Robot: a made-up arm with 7 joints.
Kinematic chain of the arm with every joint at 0, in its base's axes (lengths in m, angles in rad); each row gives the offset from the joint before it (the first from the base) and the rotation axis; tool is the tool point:
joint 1: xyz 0 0 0.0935 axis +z
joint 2: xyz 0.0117 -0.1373 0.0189 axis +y
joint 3: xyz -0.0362 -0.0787 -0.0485 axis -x
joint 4: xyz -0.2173 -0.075 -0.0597 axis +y
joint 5: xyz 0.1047 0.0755 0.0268 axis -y
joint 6: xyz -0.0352 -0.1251 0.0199 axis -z
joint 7: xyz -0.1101 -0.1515 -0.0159 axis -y
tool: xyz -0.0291 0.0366 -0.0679
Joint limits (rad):
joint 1: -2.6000..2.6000
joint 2: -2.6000..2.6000
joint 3: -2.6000..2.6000
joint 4: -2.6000..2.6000
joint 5: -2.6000..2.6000
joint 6: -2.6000..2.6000
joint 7: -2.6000..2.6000
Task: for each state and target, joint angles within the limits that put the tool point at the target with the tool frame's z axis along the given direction. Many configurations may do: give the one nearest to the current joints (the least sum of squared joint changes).
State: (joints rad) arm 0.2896 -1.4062 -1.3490 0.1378 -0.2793 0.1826 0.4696
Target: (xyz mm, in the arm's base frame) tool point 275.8 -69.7 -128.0 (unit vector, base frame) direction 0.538 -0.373 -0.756
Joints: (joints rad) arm 0.1959 -1.3520 -1.7098 -0.2222 -0.3818 -0.6421 1.1133
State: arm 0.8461 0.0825 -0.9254 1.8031 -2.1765 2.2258 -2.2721
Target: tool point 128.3 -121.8 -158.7 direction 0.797 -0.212 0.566
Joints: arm 1.1900 0.0453 -0.1187 1.3282 -1.8463 1.6403 -2.2980
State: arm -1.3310 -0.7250 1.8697 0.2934 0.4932 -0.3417 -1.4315
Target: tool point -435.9 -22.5 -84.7 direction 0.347 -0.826 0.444
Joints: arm -0.8459 -1.5093 1.4386 1.1477 0.5916 -0.8892 -1.6435
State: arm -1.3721 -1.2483 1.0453 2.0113 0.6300 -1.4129 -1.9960
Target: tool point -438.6 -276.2 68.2 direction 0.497 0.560 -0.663
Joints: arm -0.9379 -0.5351 0.9314 1.4638 0.8771 -2.1625 -1.5874
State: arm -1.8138 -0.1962 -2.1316 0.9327 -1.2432 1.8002 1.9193
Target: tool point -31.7 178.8 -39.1 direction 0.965 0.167 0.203
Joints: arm -2.6000 -0.7158 -1.7490 1.1059 -0.6055 2.2573 2.0744
